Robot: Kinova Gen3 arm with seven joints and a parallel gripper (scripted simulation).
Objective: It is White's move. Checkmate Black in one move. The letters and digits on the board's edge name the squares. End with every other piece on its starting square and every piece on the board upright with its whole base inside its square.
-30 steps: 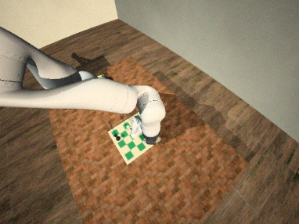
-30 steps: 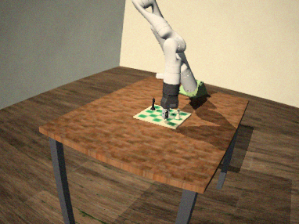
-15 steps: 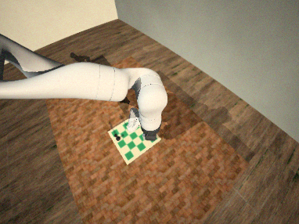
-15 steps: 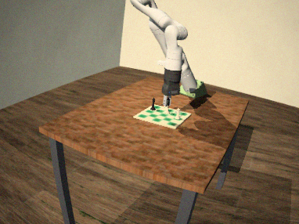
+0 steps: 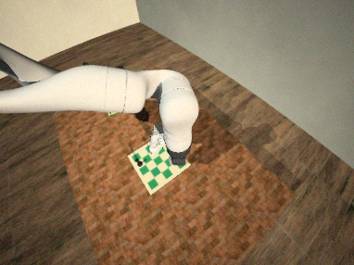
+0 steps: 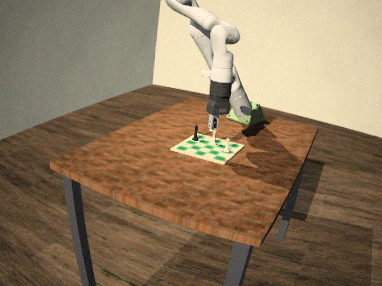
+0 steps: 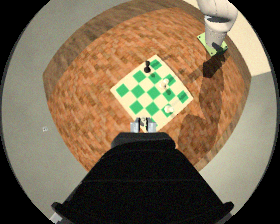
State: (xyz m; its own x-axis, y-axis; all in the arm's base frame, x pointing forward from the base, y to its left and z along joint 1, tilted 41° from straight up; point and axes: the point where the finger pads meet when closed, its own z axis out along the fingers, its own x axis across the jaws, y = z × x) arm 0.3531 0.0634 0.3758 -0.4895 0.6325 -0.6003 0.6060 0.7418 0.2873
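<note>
Now: the chessboard 80 mm behind my hand, 20 mm to the right of it and 130 mm below it. Round my hand: black piece 140 mm behind, 90 mm to the right, 90 mm below.
</note>
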